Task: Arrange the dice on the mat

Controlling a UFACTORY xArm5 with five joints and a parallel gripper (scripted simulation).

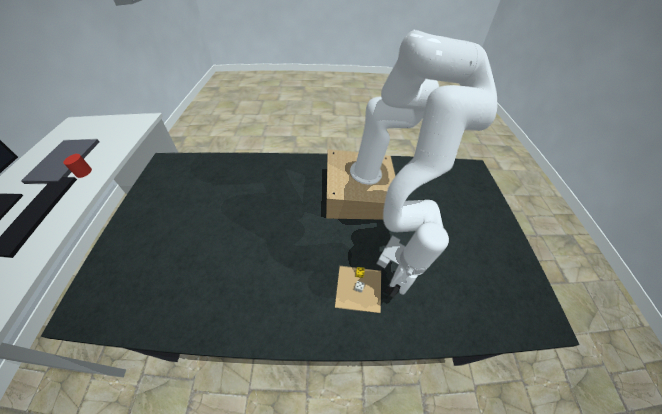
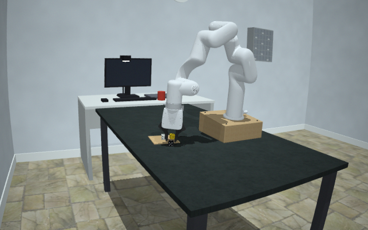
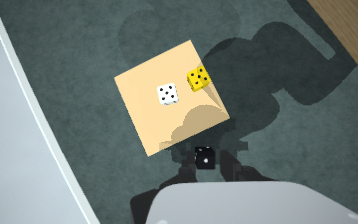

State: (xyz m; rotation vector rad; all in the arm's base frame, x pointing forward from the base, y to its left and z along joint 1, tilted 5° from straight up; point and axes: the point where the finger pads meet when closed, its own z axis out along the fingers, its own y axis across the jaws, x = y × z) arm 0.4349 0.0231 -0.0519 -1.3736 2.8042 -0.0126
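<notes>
Right now my hand is 3 cm above the black die. Also, from my hand: tan mat (2 cm behind, 11 cm to the right, 4 cm below); yellow die (6 cm behind, 10 cm to the right, 3 cm below); white die (2 cm behind, 11 cm to the right, 3 cm below).
</notes>
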